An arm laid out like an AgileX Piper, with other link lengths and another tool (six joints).
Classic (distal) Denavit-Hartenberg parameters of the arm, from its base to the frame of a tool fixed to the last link. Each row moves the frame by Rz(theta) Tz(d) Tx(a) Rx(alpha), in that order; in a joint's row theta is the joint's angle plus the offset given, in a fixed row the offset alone. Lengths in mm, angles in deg.
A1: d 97.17; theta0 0; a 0; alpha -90
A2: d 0; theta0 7.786; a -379.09; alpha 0
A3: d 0; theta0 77.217; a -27.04; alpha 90
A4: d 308.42; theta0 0; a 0; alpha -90
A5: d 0; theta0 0; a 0; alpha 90
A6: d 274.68; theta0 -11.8; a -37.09; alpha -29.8
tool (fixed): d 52.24; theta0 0; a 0; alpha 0
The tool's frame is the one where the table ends.
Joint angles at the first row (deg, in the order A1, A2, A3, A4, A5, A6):
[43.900, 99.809, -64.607, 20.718, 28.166, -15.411]
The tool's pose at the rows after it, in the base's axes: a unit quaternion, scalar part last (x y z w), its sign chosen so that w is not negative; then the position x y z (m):
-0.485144 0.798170 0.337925 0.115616 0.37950 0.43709 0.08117
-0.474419 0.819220 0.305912 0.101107 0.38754 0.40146 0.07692
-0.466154 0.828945 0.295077 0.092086 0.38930 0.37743 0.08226
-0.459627 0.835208 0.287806 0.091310 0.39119 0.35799 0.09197
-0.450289 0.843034 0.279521 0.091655 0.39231 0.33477 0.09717
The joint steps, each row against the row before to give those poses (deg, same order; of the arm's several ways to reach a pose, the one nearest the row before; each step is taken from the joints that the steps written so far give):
[-1.314, -1.495, 0.001, -9.274, 3.331, 7.424]
[-1.677, -1.285, 0.000, -6.210, 4.099, 4.323]
[-1.799, -1.649, 0.001, -1.212, 3.286, 0.107]
[-1.571, -1.884, 0.089, -0.793, 2.325, -0.110]
[-1.828, -2.036, 1.100, -0.900, 1.432, -0.001]

